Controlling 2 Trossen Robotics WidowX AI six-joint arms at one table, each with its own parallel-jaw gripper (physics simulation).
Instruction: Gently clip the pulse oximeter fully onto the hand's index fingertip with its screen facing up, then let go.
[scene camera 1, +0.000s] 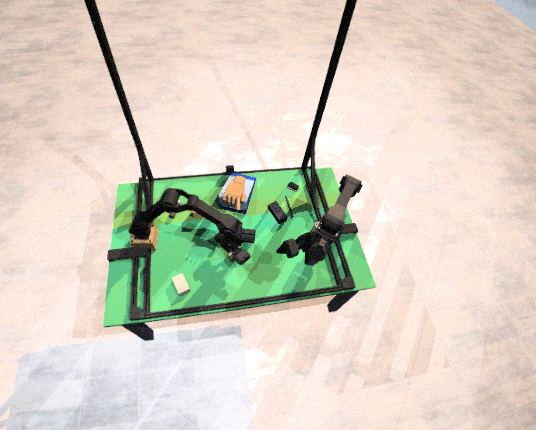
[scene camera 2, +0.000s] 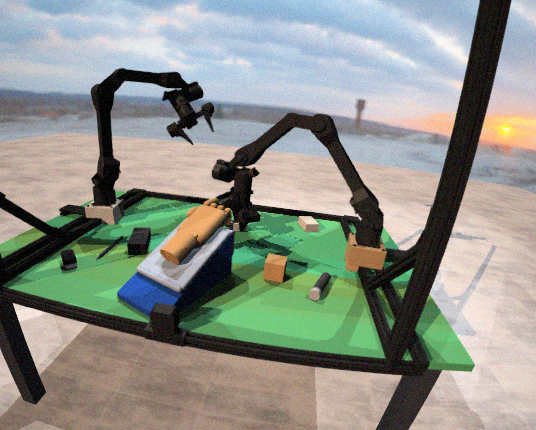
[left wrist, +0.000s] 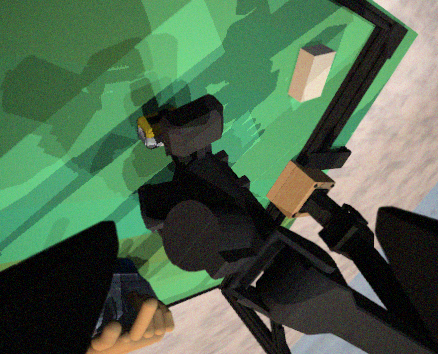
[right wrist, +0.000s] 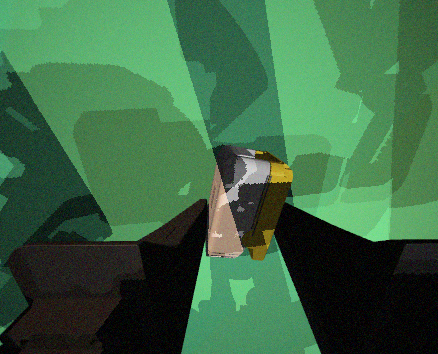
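Where they show: left gripper, fingertip midpoint: (scene camera 1: 283, 249) (scene camera 2: 203, 138) (left wrist: 247, 227); right gripper, fingertip midpoint: (scene camera 1: 233, 256) (scene camera 2: 238, 228) (right wrist: 238, 205); left arm's base at its link origin: (scene camera 2: 104, 202); right arm's base at its link origin: (scene camera 1: 142, 233) (scene camera 2: 367, 242) (left wrist: 313, 200).
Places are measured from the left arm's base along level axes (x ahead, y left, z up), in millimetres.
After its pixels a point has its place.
The pulse oximeter (right wrist: 257, 200) @(z -27, x 460, y -41 mm) (left wrist: 145, 126) @(z -38, x 443, y -30 mm), yellow on one side and white and grey on the other, is between the fingers of my right gripper (right wrist: 238, 205) @(z -52, x 477, y -38 mm), which is shut on it with a finger against each side. It is at or close above the table; which cannot be told. In scene camera 2 a small pale part of the oximeter (scene camera 2: 236, 226) @(z -38, x 467, y -58 mm) shows below the right gripper, beyond the hand. The tan hand (scene camera 1: 236, 187) @(z 84, x 364, y -320 mm) (scene camera 2: 192, 234) @(z 68, x 359, y -363 mm) (left wrist: 135, 332) @(z 103, x 377, y -230 mm) lies palm down on a sloped stand, fingers toward the grippers. My left gripper (scene camera 2: 202, 138) @(z 227, x 330, y 118 mm) is open, empty and high above the table.
The blue and grey stand (scene camera 2: 150, 296) @(z -30, x 285, y -466 mm) is at the table's far side in scene camera 1. A black box (scene camera 1: 277, 212) @(z -24, x 190, y -182 mm) (scene camera 2: 139, 241) @(z -25, x 194, y -230 mm), a pen (scene camera 2: 110, 247) @(z -52, x 105, y -225 mm) and a small dark block (scene camera 2: 68, 260) @(z -31, x 46, y -345 mm) lie beside it. An orange cube (scene camera 2: 275, 268) @(z -21, x 560, y -349 mm), a cylinder (scene camera 2: 319, 286) @(z -33, x 660, y -406 mm) and a cream block (scene camera 1: 181, 284) @(z -29, x 734, y 23 mm) (scene camera 2: 308, 224) @(z -30, x 725, y -24 mm) lie elsewhere.
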